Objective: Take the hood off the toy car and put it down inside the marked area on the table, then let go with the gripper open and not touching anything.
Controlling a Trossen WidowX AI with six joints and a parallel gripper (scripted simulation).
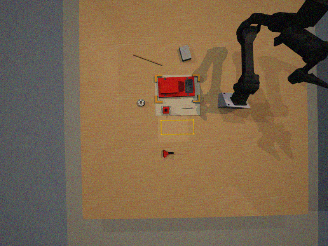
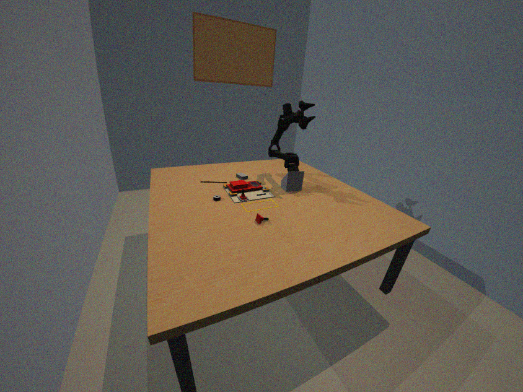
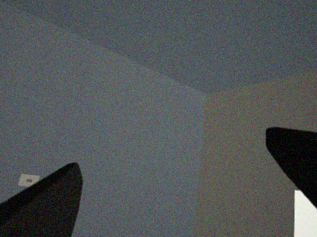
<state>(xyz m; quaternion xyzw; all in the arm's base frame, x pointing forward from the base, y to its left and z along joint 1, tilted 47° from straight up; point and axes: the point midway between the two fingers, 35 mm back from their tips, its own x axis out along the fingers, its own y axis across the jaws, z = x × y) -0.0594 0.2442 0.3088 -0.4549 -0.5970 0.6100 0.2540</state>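
Now: gripper tip 460 mm short of the flat red hood, 460 mm above it and 60 mm to the left of it. Also, from my gripper tip: pale fixture plate 490 mm below, 420 mm ahead, 30 mm to the right; thin rod 580 mm ahead, 490 mm below, 220 mm to the right.
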